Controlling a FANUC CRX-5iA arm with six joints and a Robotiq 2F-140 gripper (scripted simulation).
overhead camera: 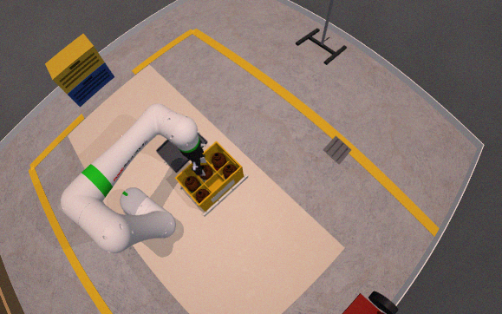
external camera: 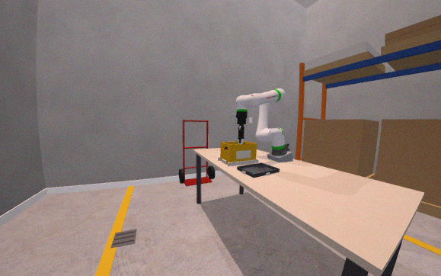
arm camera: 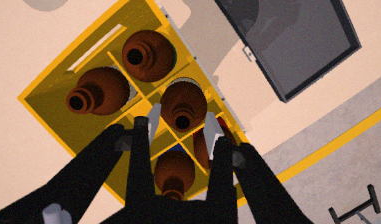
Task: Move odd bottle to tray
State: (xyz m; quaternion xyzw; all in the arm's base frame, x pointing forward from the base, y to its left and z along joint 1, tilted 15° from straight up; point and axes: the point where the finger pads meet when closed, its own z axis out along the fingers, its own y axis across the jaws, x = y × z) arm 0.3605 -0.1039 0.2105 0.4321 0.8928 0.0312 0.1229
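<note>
The brown bottle is 90 mm below my hand. The rest, counted from my hand: yellow crate (40 mm to the right, 90 mm below); dark tray (30 mm ahead, 250 mm to the left, 160 mm below).
</note>
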